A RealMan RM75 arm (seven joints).
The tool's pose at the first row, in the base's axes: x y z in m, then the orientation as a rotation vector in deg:
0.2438, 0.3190, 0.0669, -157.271, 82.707, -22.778
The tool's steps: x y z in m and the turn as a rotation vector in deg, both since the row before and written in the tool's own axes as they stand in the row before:
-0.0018, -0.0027, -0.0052, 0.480, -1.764, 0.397
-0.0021, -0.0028, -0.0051, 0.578, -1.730, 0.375
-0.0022, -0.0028, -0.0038, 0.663, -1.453, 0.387
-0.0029, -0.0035, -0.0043, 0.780, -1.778, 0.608
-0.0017, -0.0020, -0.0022, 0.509, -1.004, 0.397
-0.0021, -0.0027, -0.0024, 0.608, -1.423, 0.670
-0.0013, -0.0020, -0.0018, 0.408, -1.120, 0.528
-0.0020, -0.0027, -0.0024, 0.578, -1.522, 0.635
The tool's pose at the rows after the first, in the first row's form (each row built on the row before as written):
0.2438, 0.3226, 0.0719, -156.202, 82.540, -20.550
0.2438, 0.3263, 0.0769, -155.061, 82.280, -18.458
0.2441, 0.3299, 0.0807, -153.892, 82.045, -16.830
0.2445, 0.3343, 0.0851, -152.364, 81.932, -14.835
0.2448, 0.3368, 0.0874, -151.398, 81.893, -13.761
0.2454, 0.3399, 0.0901, -150.027, 82.019, -12.169
0.2460, 0.3419, 0.0922, -148.996, 82.141, -10.882
0.2467, 0.3448, 0.0950, -147.628, 82.175, -9.177

